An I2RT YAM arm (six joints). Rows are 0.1 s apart.
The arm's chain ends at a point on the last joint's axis. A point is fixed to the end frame.
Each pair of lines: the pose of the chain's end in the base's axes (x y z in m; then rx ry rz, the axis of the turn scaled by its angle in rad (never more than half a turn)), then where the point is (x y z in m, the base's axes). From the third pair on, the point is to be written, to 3 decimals.
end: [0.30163 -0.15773 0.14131 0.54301 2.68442 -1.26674]
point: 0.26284 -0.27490 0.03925
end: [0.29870 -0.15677 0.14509 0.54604 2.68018 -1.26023]
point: 0.26065 -0.27378 0.04256
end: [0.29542 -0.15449 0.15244 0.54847 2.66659 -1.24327]
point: 0.260 -0.271 0.049
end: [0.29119 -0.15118 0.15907 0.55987 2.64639 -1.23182]
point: 0.258 -0.268 0.055
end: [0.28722 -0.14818 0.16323 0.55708 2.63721 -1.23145]
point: 0.255 -0.266 0.059
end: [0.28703 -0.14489 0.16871 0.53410 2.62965 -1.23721]
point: 0.257 -0.264 0.066
